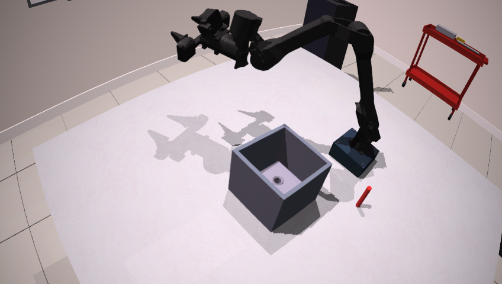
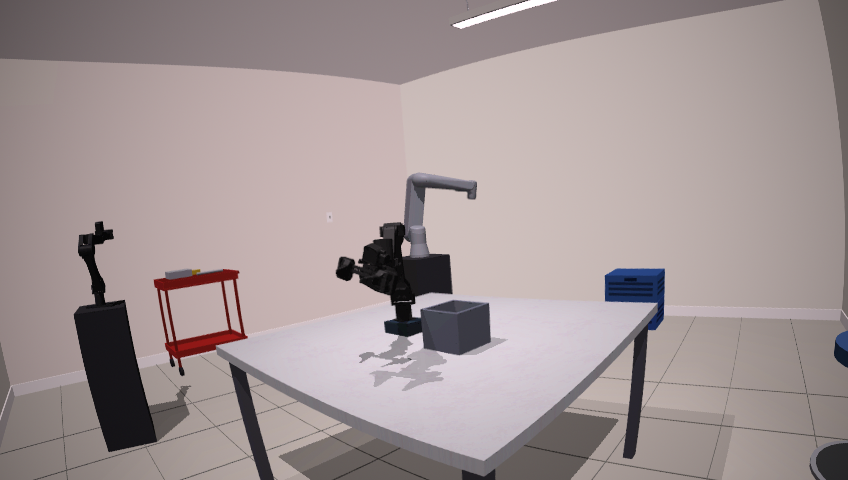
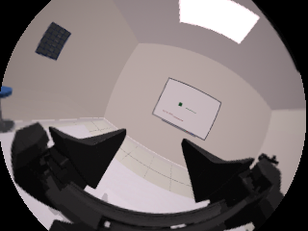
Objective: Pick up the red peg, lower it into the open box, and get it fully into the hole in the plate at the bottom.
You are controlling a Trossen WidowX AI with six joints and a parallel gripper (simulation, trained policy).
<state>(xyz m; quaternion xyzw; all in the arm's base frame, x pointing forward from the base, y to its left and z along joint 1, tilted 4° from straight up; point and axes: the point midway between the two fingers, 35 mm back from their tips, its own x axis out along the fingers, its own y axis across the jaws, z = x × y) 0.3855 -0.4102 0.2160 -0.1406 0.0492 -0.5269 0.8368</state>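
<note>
My gripper tip is 57 cm to the right of the red peg, 26 cm above it and 25 cm past it. The rest, counted from my gripper tip: grey plate (41 cm to the left, 26 cm below, 7 cm behind).
</note>
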